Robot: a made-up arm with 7 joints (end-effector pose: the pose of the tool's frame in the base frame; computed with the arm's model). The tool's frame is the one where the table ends.
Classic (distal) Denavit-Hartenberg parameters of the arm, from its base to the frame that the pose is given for. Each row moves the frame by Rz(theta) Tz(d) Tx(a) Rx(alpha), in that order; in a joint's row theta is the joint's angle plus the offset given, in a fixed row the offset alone. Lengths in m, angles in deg.
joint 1: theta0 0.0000  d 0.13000  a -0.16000  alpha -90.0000
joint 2: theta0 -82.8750  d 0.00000  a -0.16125  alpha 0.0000
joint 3: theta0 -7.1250  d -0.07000  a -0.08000  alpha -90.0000
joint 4: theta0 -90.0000  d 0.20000  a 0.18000  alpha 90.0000
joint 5: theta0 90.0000  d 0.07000  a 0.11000  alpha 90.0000
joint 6: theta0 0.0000  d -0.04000  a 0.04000  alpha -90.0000
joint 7: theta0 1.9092  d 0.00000  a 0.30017  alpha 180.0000
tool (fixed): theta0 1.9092  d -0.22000  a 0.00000  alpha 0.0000
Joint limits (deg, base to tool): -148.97..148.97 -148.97..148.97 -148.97..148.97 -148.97..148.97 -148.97..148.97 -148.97..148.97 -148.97..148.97
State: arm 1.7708 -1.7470 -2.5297 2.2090 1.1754 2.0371 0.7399
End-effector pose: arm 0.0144 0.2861 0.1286 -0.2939 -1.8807 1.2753
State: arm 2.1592 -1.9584 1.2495 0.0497 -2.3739 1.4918 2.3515
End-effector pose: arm -0.3462 0.1647 0.4892 1.0796 -1.8102 0.9953
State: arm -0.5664 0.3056 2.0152 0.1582 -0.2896 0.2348 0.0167
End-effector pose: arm -0.6585 0.6826 -0.1741 1.1045 2.3040 -0.2149
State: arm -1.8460 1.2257 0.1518 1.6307 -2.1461 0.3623 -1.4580
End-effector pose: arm 0.2897 0.1909 0.1825 -0.4583 -1.2679 0.4707
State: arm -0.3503 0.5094 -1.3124 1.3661 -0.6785 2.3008 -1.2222
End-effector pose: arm -0.3975 0.1668 0.0710 0.1782 1.0761 2.1389
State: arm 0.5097 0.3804 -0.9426 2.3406 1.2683 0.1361 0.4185
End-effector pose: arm -0.2478 0.2447 0.0504 1.2156 1.9170 0.1402
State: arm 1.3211 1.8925 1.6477 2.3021 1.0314 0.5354 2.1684
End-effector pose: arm -0.0455 -0.2645 0.0217 0.1833 0.3456 1.0643
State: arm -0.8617 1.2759 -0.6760 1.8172 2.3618 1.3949 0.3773
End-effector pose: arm 0.1789 0.1842 0.3148 -1.4275 -1.0424 0.1150
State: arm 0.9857 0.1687 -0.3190 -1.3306 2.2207 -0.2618 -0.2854
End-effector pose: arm 0.1048 -0.4132 0.0595 -0.1951 -1.5881 -0.9719
